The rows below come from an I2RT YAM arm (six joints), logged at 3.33 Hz.
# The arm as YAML. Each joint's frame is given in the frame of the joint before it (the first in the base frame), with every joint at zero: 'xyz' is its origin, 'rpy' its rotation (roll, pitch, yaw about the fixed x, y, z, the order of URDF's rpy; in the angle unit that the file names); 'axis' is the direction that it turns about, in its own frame. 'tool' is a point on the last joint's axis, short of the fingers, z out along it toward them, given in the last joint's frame.
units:
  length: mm
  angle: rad
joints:
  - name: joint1
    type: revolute
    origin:
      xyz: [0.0, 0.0, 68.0]
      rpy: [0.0, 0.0, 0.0]
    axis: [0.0, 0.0, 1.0]
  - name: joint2
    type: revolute
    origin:
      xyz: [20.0, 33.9, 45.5]
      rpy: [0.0, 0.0, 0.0]
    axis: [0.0, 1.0, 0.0]
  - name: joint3
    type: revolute
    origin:
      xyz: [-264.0, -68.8, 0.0]
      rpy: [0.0, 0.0, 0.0]
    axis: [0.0, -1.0, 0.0]
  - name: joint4
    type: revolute
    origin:
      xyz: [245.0, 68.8, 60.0]
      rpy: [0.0, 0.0, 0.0]
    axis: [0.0, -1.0, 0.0]
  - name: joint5
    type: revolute
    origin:
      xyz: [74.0, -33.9, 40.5]
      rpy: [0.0, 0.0, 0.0]
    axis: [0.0, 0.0, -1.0]
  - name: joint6
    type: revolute
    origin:
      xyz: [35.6, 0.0, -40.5]
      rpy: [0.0, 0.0, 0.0]
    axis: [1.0, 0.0, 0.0]
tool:
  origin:
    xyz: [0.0, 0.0, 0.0]
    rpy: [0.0, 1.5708, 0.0]
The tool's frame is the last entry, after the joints.
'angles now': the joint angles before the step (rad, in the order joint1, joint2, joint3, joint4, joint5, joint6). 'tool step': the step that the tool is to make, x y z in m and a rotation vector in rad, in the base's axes. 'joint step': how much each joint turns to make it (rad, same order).
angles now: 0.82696, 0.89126, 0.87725, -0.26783, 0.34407, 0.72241
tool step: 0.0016, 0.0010, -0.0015, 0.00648, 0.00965, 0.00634
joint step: -0.00470, 0.00673, -0.00178, 0.00394, -0.01382, 0.00840
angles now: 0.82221, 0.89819, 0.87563, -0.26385, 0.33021, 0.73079
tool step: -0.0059, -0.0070, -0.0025, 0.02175, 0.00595, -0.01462
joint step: -0.00092, -0.04074, -0.02481, -0.01177, 0.00777, 0.02354
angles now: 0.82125, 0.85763, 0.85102, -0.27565, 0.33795, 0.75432
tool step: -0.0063, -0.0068, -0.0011, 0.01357, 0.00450, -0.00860
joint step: 0.00090, -0.03989, -0.01637, -0.02186, 0.00564, 0.01558
